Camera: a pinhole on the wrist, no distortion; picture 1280 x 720 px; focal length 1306.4 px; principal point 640.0 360.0 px. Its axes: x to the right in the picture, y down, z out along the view. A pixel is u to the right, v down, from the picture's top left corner.
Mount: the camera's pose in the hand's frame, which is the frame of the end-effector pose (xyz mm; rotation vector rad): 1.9 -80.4 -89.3 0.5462 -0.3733 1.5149
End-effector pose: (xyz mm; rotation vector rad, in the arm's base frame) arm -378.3 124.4 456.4 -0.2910 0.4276 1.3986
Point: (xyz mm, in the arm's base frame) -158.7 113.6 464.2
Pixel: 269.9 404.6
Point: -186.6 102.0 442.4
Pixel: 217.5 415.9
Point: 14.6 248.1 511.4
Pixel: 283.1 27.4
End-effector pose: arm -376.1 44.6 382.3 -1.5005 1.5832 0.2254
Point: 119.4 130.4 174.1
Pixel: 839.6 122.8
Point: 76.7 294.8 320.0
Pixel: 865.2 653.3
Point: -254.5 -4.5 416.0
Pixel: 766.2 163.2
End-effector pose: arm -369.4 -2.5 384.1 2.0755 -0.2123 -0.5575
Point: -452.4 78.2 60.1
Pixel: 290.0 506.4
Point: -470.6 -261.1 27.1
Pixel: 1214.0 203.7
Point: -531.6 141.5 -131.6
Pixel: 69.3 584.3
